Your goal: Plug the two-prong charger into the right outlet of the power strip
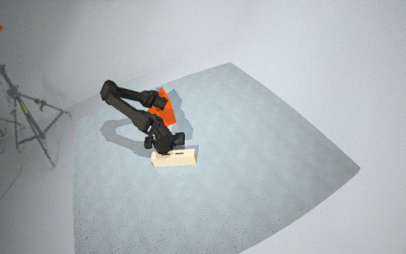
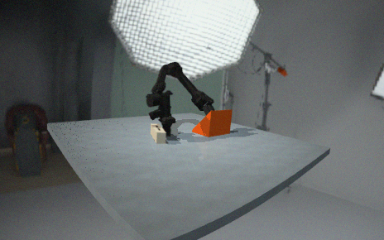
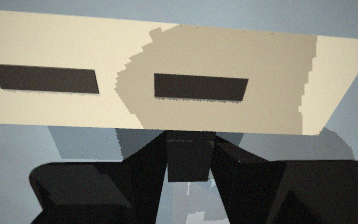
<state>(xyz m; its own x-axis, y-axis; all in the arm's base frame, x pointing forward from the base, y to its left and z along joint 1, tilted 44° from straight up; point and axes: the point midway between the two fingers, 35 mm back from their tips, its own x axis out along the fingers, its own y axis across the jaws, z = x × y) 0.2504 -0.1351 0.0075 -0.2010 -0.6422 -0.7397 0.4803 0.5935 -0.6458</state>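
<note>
Right now the dark two-prong charger is 2 cm ahead of my gripper tip, 1 cm to the right of it and 1 cm above it.
</note>
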